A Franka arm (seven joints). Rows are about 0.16 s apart.
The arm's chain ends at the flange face. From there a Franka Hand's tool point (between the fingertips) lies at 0.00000 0.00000 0.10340 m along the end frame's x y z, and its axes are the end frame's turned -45 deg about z.
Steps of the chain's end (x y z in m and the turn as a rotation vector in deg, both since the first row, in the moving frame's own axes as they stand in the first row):
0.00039, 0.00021, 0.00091, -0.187, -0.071, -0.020
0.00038, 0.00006, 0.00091, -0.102, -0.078, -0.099
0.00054, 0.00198, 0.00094, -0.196, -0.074, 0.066
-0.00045, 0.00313, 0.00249, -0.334, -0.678, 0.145
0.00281, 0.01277, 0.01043, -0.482, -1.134, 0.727
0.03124, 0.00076, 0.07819, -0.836, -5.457, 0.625
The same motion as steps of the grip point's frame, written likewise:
-0.00020, 0.00057, 0.00091, -0.082, -0.182, -0.020
0.00000, 0.00034, 0.00091, -0.017, -0.127, -0.099
-0.00136, 0.00194, 0.00094, -0.086, -0.191, 0.066
-0.00382, 0.00145, 0.00248, 0.243, -0.716, 0.145
-0.00910, 0.01017, 0.01041, 0.461, -1.143, 0.727
0.01357, 0.01670, 0.07771, 3.268, -4.450, 0.625

